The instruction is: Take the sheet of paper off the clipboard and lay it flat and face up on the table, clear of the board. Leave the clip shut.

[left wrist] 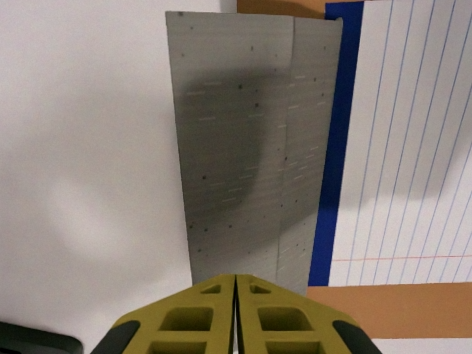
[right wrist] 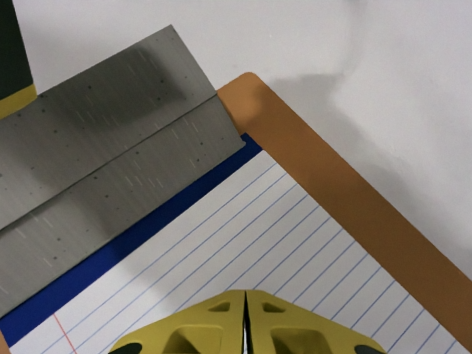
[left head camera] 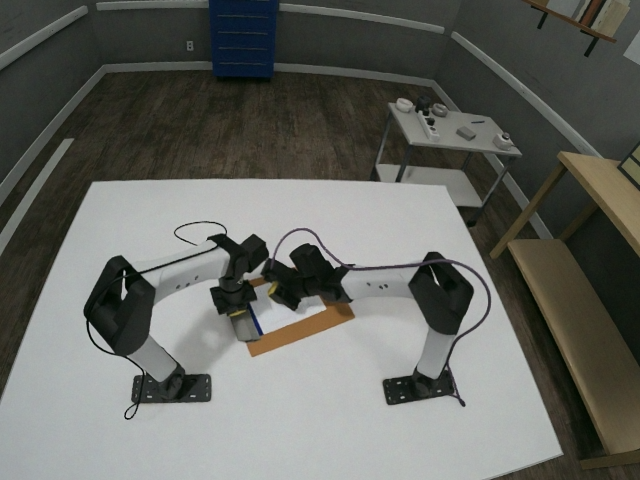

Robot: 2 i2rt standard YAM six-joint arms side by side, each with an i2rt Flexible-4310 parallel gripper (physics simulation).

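The brown clipboard (left head camera: 305, 334) (left wrist: 400, 312) (right wrist: 350, 185) lies flat and slanted on the table. Its wide grey metal clip (left head camera: 244, 329) (left wrist: 235, 150) (right wrist: 115, 125) is shut over the sheet's left end in the head view. The lined white sheet of paper (left head camera: 273, 317) (left wrist: 400, 125) (right wrist: 215, 225) lies face up on the board, with a blue band along the clip. My left gripper (left head camera: 237, 313) (left wrist: 235, 287) is shut and empty, at one end of the clip. My right gripper (left head camera: 273, 290) (right wrist: 245, 304) is shut and empty above the sheet. The fingertips' height is hard to tell.
The white table (left head camera: 310, 413) surrounds the board. Part of the left gripper shows at the top left of the right wrist view, close to the clip. Both arms reach in over the board with their hands close together. A grey cart (left head camera: 449, 126) stands beyond the table.
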